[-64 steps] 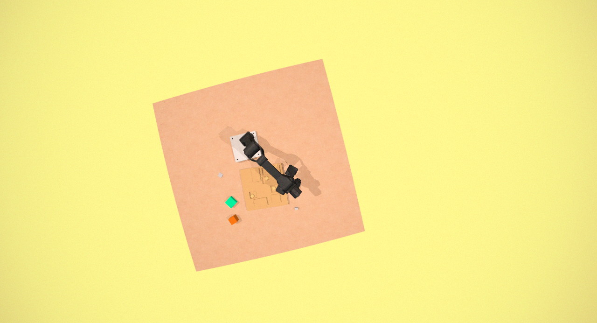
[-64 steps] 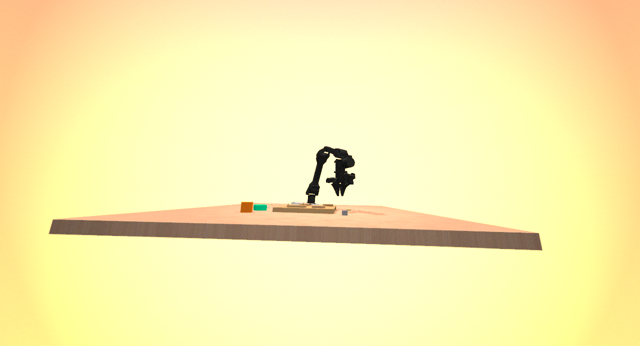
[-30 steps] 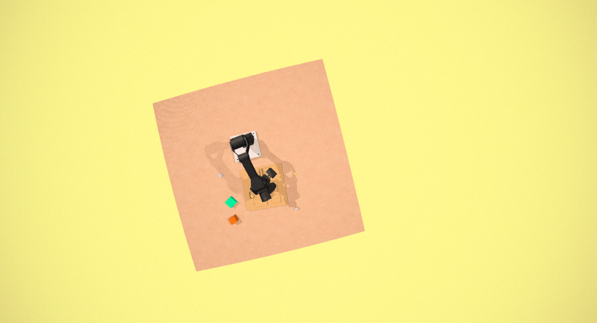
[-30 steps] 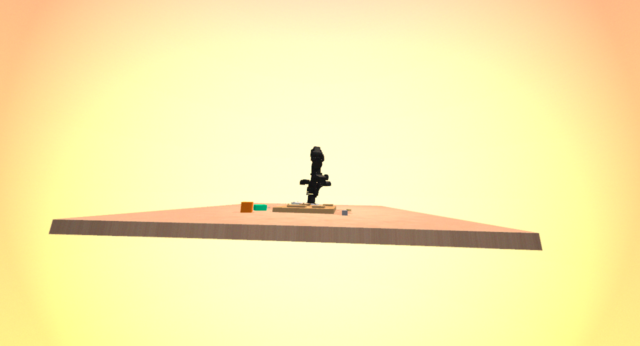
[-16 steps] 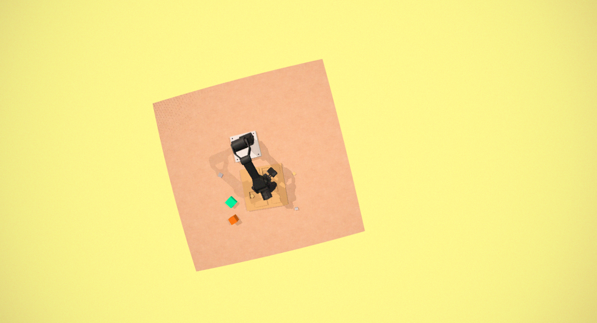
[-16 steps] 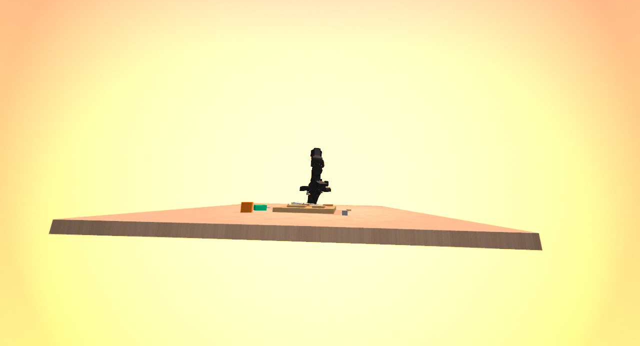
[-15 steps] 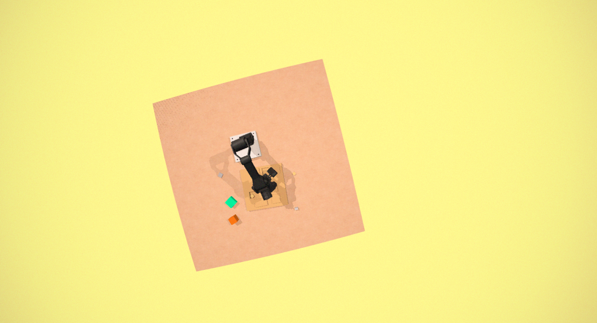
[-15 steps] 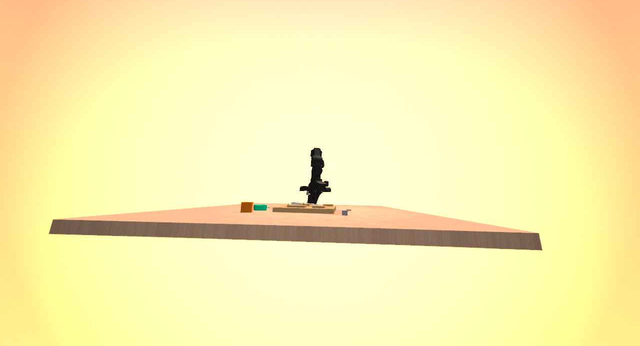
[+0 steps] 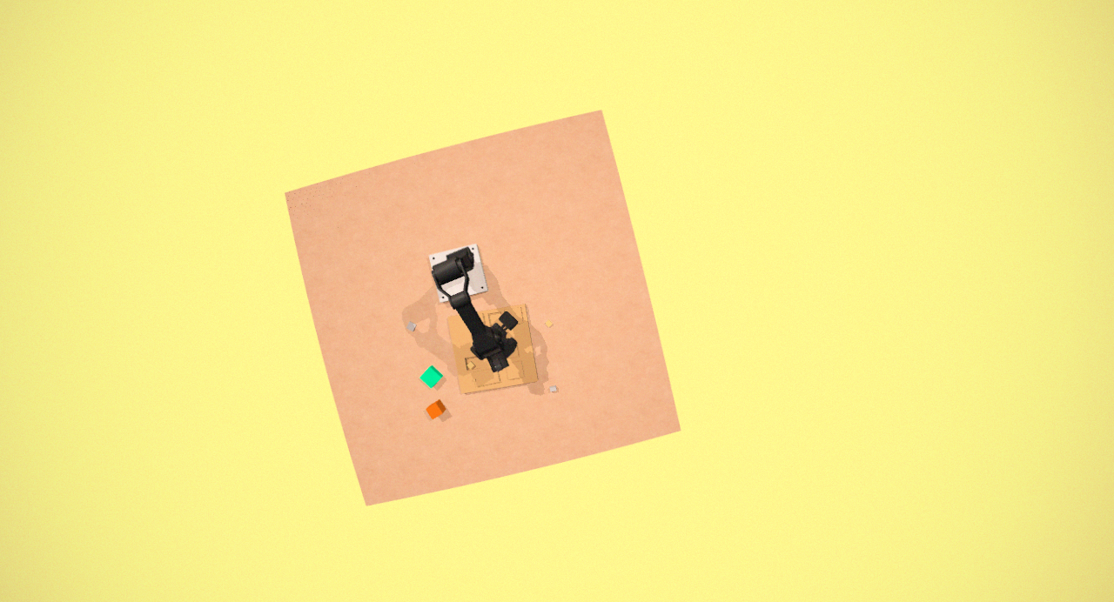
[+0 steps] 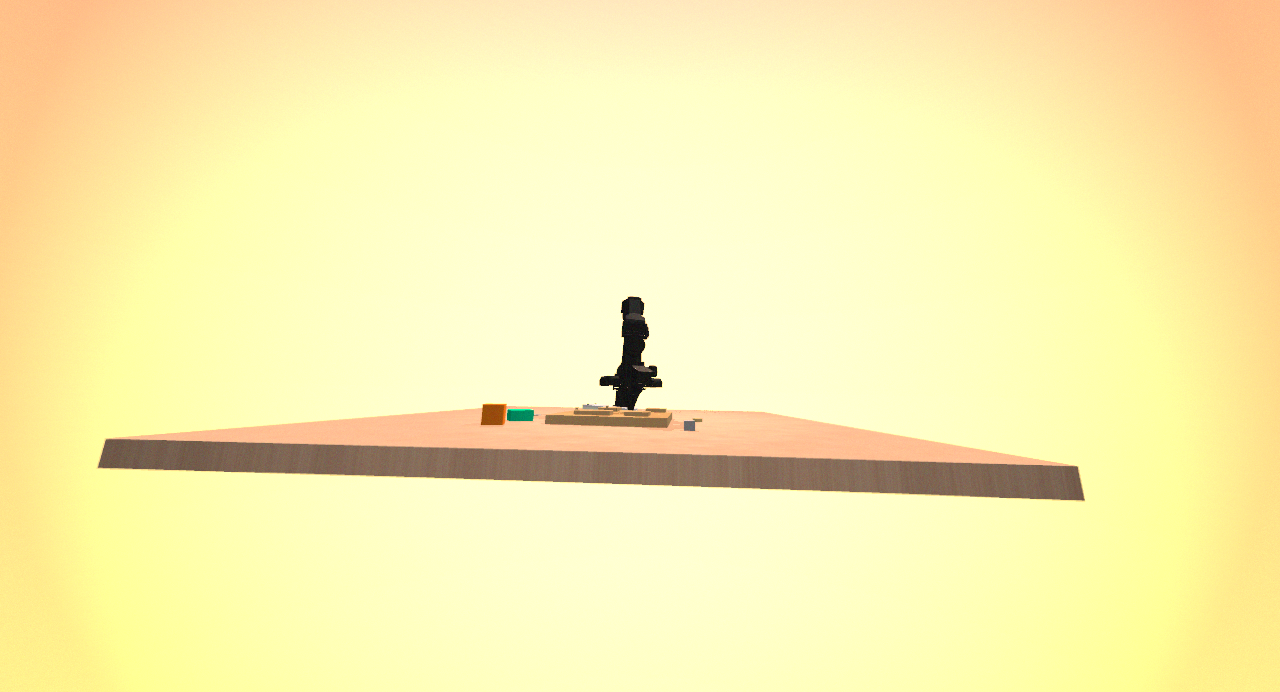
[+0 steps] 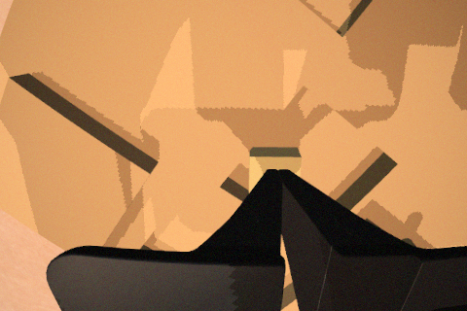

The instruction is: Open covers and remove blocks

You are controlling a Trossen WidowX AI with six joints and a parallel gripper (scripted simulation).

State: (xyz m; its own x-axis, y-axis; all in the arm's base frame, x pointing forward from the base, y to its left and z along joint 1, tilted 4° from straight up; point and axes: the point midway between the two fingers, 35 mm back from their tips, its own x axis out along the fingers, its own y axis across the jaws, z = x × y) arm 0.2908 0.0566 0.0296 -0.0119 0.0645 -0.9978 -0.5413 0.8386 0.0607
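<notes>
The tan puzzle board lies 50 mm ahead of my gripper tip and 10 mm to the right of it. From my gripper tip the other things lie so: grey cube: 260 mm ahead, 150 mm to the left, 10 mm below; then green block: 110 mm ahead, 290 mm to the right, 10 mm below; then orange block: 230 mm ahead, 300 mm to the right.
</notes>
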